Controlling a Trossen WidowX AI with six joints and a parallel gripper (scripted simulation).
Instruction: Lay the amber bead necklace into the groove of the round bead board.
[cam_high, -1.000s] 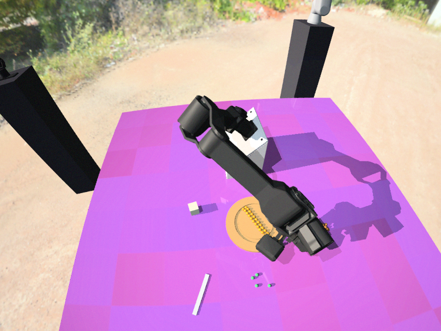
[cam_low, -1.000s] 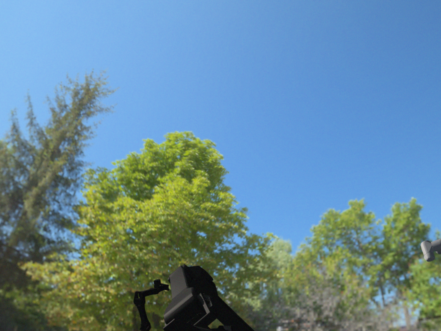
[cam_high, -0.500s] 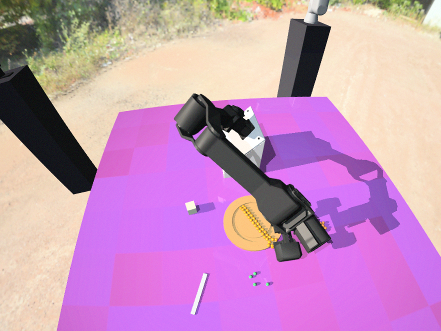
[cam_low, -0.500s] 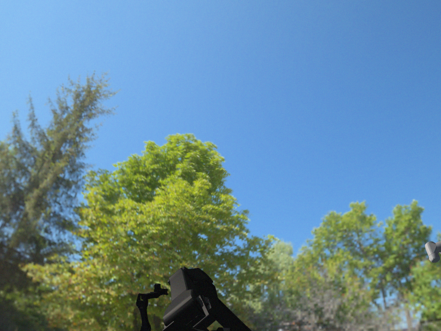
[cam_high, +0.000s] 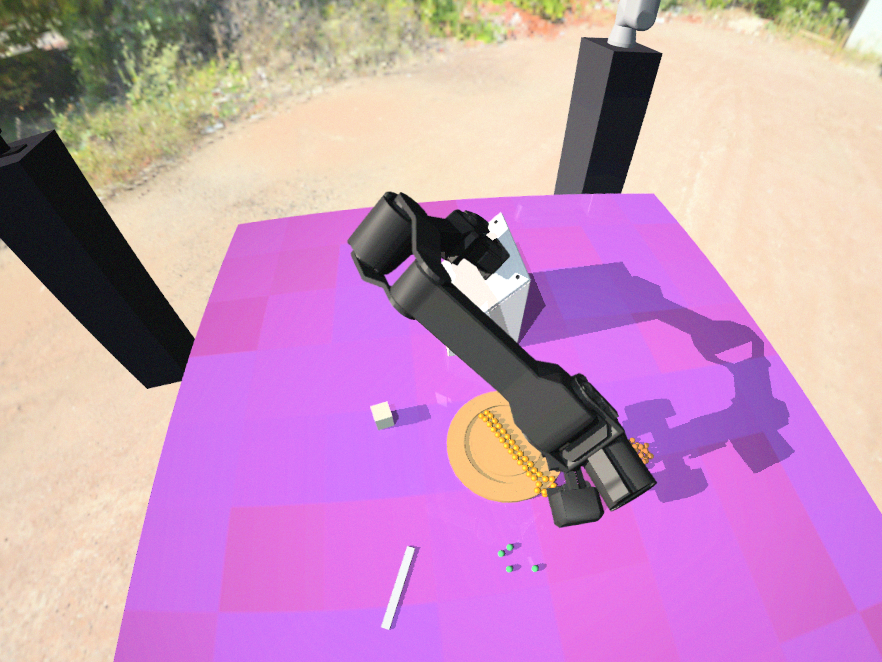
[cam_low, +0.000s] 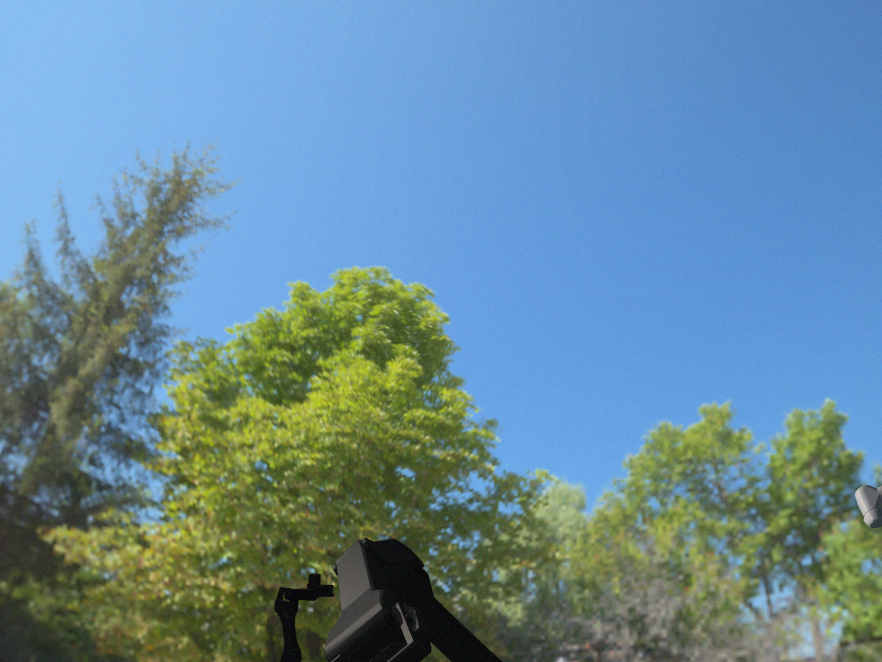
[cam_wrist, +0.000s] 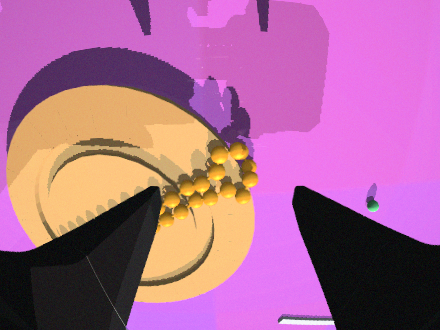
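Now: the round tan bead board 90 mm behind my gripper tip, 40 mm to the right of it and 30 mm below it. From my gripper tip the other things lie so: small cream cube 190 mm behind, 230 mm to the right, 30 mm below; white bar 90 mm ahead, 260 mm to the right, 40 mm below.
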